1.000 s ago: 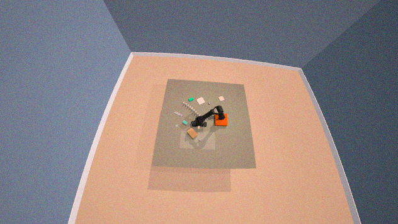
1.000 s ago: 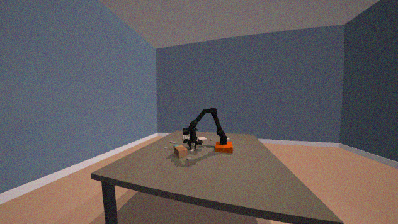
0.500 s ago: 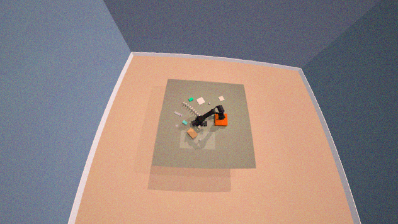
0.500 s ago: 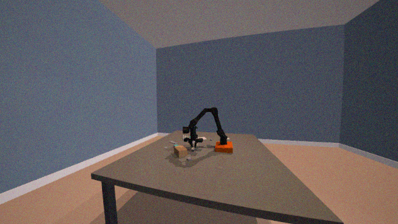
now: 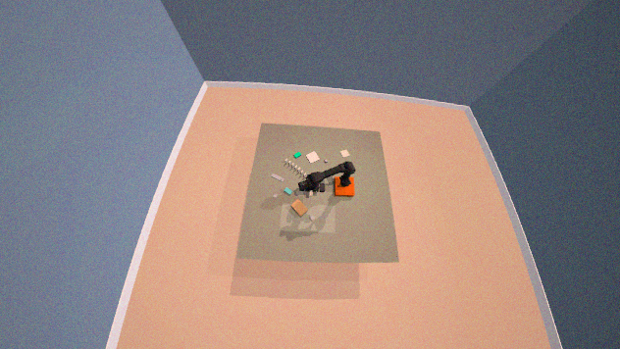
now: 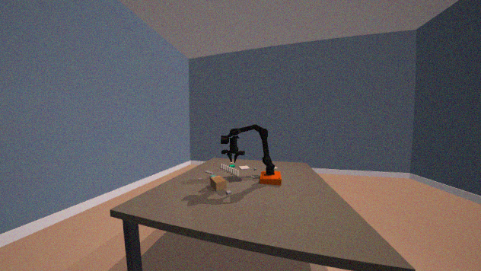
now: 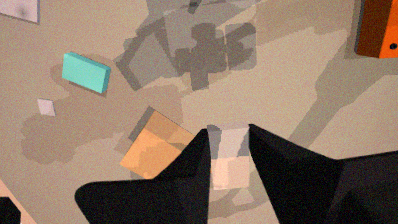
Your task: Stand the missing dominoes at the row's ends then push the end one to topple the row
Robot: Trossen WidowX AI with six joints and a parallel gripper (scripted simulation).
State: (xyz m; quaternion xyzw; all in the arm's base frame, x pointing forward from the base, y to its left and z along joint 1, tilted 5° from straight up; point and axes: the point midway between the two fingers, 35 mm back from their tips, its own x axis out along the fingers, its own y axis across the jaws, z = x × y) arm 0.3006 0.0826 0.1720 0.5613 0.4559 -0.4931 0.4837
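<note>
Now: the tan box 130 mm below my gripper tip, 100 mm to the left of it and 100 mm ahead of it. Round my gripper tip: white flat block: 380 mm to the right, 160 mm below, 60 mm behind; teal block: 190 mm ahead, 150 mm below, 50 mm to the right; pale flat bar: 280 mm ahead, 190 mm to the right, 160 mm below.
</note>
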